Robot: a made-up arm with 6 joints. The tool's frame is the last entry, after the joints.
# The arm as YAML. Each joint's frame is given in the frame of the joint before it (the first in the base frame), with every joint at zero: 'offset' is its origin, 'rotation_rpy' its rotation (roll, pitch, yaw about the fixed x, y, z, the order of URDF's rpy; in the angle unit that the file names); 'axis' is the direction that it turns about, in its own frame. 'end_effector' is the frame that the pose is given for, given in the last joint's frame.
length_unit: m
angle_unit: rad
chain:
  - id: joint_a
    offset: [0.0, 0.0, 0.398]
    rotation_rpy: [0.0, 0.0, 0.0]
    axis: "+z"
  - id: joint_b
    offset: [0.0, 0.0, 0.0]
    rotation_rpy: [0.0, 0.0, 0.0]
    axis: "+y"
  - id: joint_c
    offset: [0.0, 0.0, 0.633]
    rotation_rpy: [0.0, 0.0, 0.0]
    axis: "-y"
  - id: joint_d
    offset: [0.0, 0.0, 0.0]
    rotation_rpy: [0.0, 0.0, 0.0]
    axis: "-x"
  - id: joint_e
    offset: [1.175, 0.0, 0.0]
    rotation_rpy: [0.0, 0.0, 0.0]
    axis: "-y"
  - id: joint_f
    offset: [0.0, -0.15, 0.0]
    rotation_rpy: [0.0, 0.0, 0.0]
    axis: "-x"
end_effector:
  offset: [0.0, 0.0, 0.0]
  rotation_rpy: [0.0, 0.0, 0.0]
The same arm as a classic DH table. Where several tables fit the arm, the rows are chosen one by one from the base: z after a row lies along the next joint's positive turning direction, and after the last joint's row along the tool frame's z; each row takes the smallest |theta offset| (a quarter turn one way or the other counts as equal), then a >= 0, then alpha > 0; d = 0 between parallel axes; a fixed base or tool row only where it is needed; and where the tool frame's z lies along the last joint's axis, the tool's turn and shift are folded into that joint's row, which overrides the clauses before.
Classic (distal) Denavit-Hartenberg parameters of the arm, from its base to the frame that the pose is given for. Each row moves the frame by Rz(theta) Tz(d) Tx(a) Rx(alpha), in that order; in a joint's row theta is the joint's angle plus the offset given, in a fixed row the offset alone. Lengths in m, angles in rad.
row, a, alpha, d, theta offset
joint_a, 0, -1.5708, 0.398, 0
joint_b, 0.633, 3.1416, 0, -1.5708
joint_c, 0, -1.5708, 0, 0
joint_d, 0, 1.5708, -1.175, 0
joint_e, 0, -1.5708, 0.15, 0
joint_f, 0, 1.5708, 0, 1.5708
tool (fixed), 0, 0, 0, -1.5708

